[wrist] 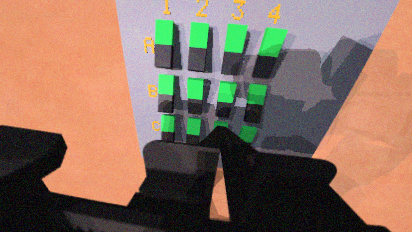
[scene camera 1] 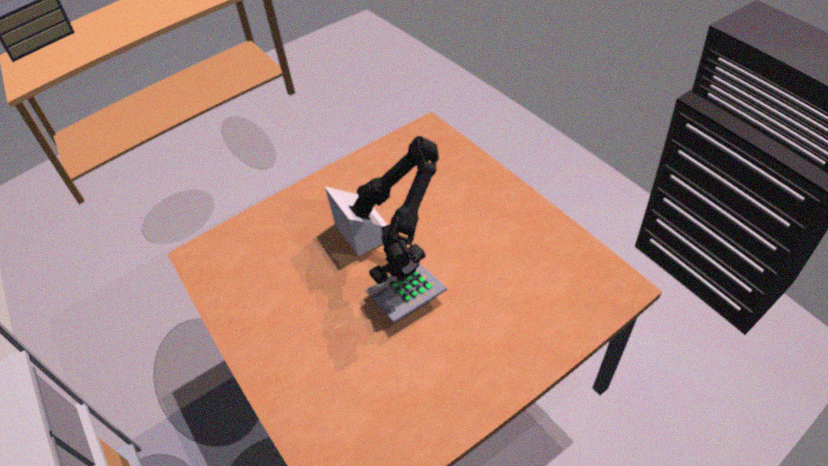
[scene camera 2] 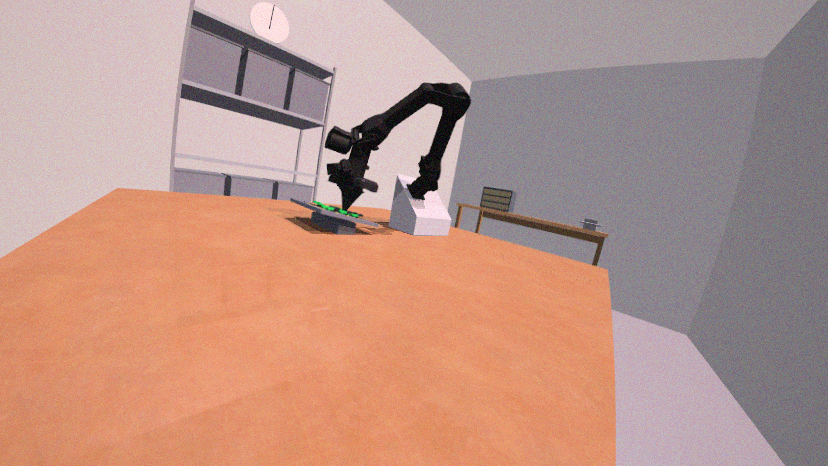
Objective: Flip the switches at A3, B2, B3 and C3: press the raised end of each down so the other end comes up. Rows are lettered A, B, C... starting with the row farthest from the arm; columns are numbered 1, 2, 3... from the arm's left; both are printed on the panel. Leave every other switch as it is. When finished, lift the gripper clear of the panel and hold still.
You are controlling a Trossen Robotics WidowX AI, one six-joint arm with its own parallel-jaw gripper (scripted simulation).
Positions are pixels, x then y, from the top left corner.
my gripper: wrist; scene camera 1 401, 281; scene camera 2
same spot on my gripper: point(wrist: 180, 177) = point(scene camera 2: 350, 186)
